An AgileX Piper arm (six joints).
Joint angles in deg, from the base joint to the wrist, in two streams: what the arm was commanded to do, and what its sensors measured. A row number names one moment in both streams.
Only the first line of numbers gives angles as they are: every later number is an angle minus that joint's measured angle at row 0.
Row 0, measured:
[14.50 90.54 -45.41 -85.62 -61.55 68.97]
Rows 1 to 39, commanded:
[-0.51 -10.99 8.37 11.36 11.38 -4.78]
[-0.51 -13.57 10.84 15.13 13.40 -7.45]
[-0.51 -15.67 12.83 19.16 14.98 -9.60]
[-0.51 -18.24 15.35 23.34 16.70 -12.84]
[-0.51 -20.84 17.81 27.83 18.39 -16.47]
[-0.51 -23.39 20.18 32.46 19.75 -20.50]
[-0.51 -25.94 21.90 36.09 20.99 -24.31]
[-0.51 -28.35 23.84 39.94 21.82 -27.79]
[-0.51 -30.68 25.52 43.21 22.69 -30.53]
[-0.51 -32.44 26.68 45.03 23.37 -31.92]
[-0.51 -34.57 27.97 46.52 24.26 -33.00]
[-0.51 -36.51 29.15 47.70 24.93 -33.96]
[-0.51 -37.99 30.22 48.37 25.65 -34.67]
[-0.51 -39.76 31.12 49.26 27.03 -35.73]
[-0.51 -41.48 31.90 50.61 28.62 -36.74]
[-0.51 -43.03 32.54 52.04 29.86 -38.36]
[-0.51 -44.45 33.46 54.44 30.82 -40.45]
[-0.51 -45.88 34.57 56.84 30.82 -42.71]
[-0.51 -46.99 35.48 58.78 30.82 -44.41]
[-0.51 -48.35 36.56 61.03 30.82 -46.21]
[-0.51 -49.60 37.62 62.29 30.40 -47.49]
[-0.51 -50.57 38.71 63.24 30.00 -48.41]
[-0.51 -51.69 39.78 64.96 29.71 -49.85]
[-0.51 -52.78 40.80 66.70 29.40 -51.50]
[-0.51 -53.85 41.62 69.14 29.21 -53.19]
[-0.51 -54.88 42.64 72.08 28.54 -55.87]
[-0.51 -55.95 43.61 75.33 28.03 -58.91]
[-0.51 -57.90 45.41 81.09 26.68 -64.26]
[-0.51 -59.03 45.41 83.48 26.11 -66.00]
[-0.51 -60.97 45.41 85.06 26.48 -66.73]
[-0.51 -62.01 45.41 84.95 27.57 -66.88]
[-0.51 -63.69 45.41 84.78 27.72 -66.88]
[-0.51 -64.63 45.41 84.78 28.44 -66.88]
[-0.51 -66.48 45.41 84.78 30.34 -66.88]
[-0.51 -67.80 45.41 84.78 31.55 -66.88]
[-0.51 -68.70 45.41 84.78 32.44 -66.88]
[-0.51 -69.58 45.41 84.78 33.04 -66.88]
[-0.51 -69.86 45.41 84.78 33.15 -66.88]
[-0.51 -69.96 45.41 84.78 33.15 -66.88]
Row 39, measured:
[-0.04 -68.92 45.13 84.51 31.96 -66.28]
